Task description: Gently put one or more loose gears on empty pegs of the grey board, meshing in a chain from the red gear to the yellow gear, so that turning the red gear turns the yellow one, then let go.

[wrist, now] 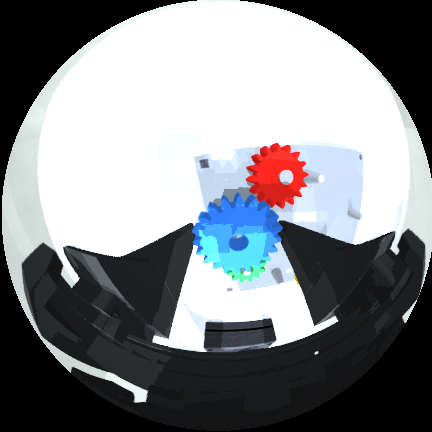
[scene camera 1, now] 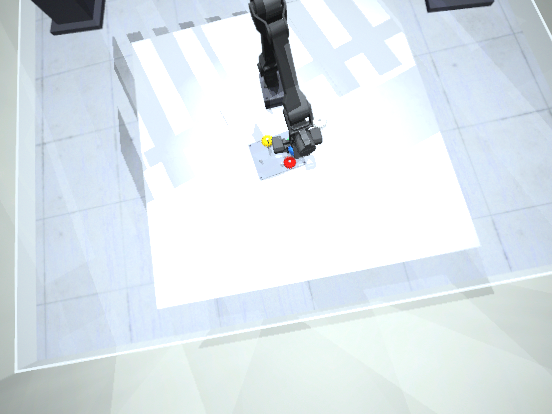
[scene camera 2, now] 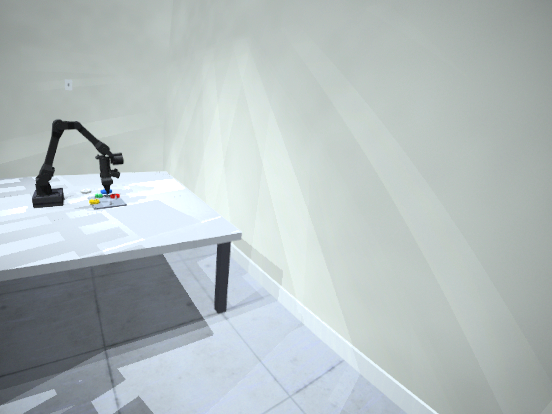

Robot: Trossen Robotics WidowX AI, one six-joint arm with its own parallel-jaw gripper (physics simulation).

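Places are measured from the arm's base along level axes (x ahead, y left, z up), in metres.
Where they show: gripper, fingertip midpoint: (wrist: 236, 227) (scene camera 2: 107, 192); arm's base, link origin: (scene camera 1: 271, 80) (scene camera 2: 44, 194).
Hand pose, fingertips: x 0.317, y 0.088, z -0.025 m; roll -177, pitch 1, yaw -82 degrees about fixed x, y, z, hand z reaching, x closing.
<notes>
Each offset is from my fingertips to the centre of the thing. "spot": to the spot under its first point.
My gripper (scene camera 1: 291, 148) (scene camera 2: 107, 193) (wrist: 236, 227) is shut on a blue gear @[0.006 m back, 0.001 m right, 0.003 m up] (wrist: 235, 215), holding it by its sides over the grey board @[0.008 m back, 0.085 m right, 0.016 m down] (scene camera 1: 267, 170) (scene camera 2: 117, 204) (wrist: 342, 165). The blue gear's hole is dark with a pale spot at its upper edge; whether it is on a peg cannot be told. The red gear @[spot: 0.048 m ahead, 0.032 m right, 0.002 m down] (scene camera 1: 289, 162) (scene camera 2: 115, 196) (wrist: 270, 175) sits on a peg, close beside the blue gear. A green gear @[0.049 m back, 0.019 m right, 0.014 m down] (scene camera 2: 98, 196) (wrist: 246, 275) is partly hidden below the blue one. The yellow gear @[0.064 m back, 0.120 m right, 0.014 m down] (scene camera 1: 267, 141) (scene camera 2: 94, 201) is at the board's base-side corner.
Bare pegs show on the board in the wrist view: one peg @[0.048 m ahead, 0.065 m right, 0.013 m down] (wrist: 320, 178) beside the red gear, another peg @[0.024 m ahead, 0.154 m right, 0.013 m down] (wrist: 354, 213) at the right and another @[0.068 m back, 0.065 m right, 0.013 m down] (wrist: 277, 275) near the green gear. A pale round thing @[0.136 m back, 0.110 m left, 0.022 m down] (scene camera 1: 321, 122) (scene camera 2: 85, 191) lies on the table off the board.
</notes>
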